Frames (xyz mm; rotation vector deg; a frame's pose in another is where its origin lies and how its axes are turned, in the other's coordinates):
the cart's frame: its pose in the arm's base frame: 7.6 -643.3 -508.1 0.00 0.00 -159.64
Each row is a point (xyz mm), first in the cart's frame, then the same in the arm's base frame.
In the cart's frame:
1: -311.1 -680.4 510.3
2: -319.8 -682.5 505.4
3: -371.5 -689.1 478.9
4: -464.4 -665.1 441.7
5: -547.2 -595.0 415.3
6: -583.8 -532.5 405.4
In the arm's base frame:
1: 62.5 102.8 2.2
2: 70.0 107.8 -2.7
3: 116.1 132.0 -29.2
4: 211.6 141.8 -66.4
5: 313.6 104.9 -92.8
6: 369.7 59.0 -102.7

